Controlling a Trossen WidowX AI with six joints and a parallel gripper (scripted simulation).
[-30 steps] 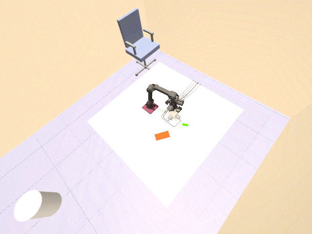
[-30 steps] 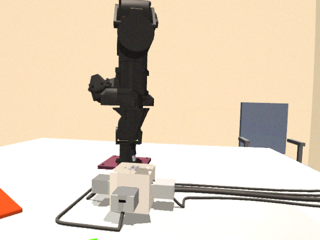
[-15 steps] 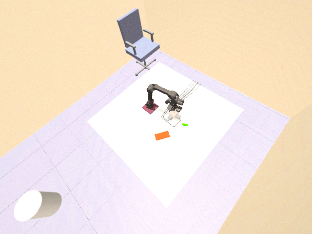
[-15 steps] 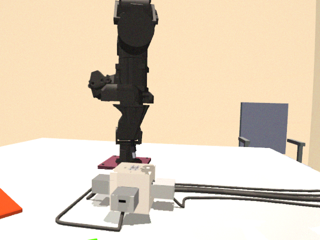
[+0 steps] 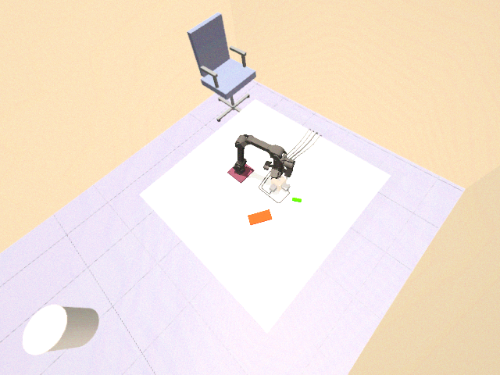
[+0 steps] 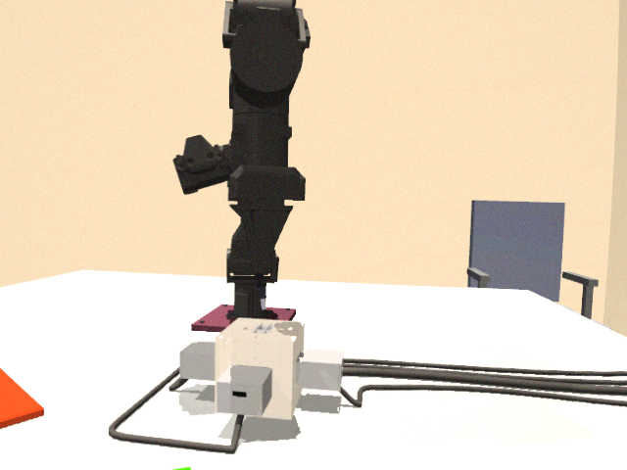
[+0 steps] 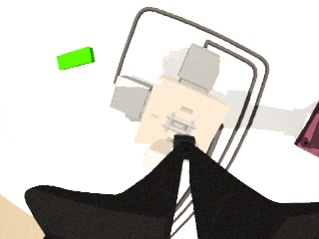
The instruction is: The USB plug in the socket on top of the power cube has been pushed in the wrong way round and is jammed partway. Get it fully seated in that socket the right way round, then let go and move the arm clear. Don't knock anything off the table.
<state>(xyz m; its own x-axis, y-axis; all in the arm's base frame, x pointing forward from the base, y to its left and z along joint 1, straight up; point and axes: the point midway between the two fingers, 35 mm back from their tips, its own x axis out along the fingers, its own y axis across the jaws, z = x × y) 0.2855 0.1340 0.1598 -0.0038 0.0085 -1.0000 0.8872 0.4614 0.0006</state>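
The USB plug is 20 mm below my gripper tip. Round my gripper tip: orange flat block 110 mm ahead, 260 mm to the right, 130 mm below; then USB socket 10 mm to the left, 70 mm below; then green piece 180 mm ahead, 20 mm to the left, 130 mm below.
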